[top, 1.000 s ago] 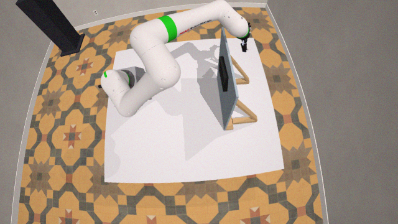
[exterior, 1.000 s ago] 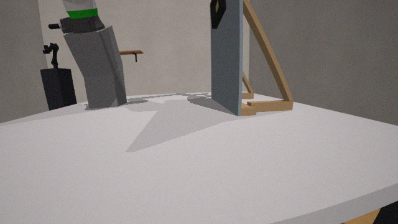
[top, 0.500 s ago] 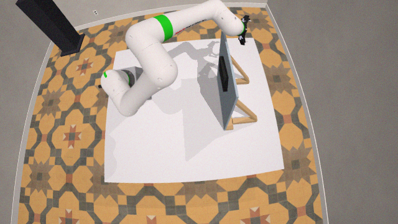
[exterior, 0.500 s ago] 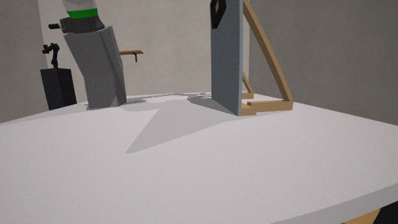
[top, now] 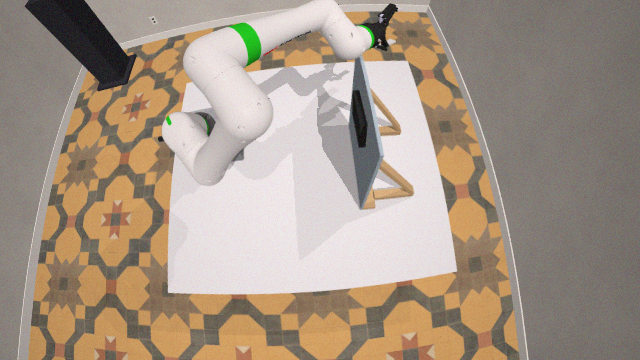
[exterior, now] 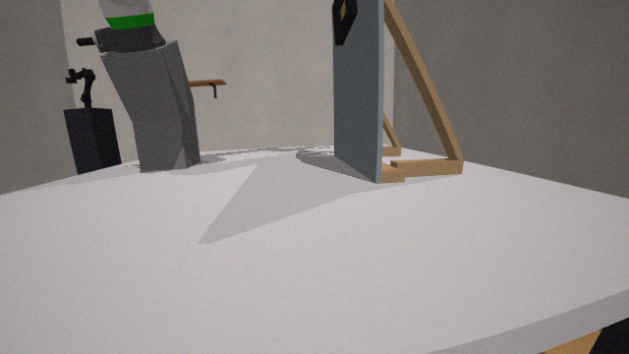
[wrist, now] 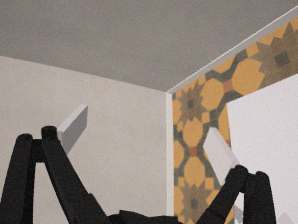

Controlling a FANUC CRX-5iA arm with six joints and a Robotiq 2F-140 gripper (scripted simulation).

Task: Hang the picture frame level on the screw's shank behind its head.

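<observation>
Now: hand 37 cm to the left of the picture frame, 19 cm past it and 13 cm above it. The rest, counted from my hand: grey-blue board: 35 cm to the right, 29 cm below, 18 cm behind.
</observation>
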